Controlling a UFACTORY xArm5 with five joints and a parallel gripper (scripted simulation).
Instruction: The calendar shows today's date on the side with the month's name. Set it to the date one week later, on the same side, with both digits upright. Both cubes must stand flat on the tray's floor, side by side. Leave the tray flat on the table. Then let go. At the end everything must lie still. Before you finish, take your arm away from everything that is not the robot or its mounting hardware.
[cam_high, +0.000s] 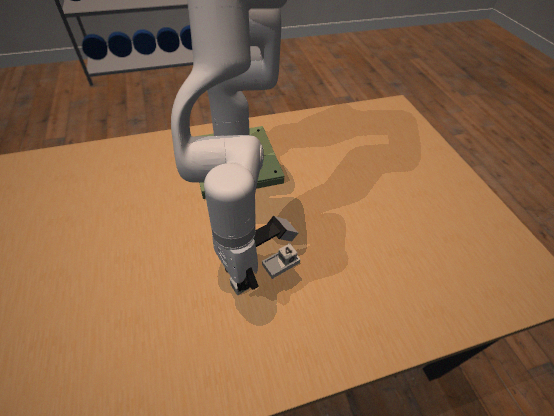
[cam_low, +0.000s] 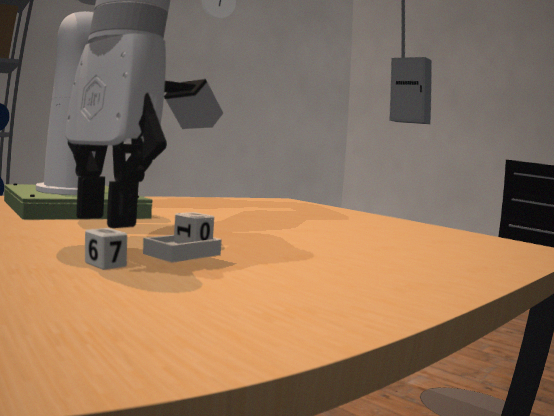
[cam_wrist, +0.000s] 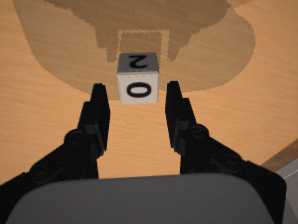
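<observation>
Right now my hand is 40 mm above the digit cube. Round my hand: tray: 30 mm behind, 110 mm to the left, 50 mm below.
</observation>
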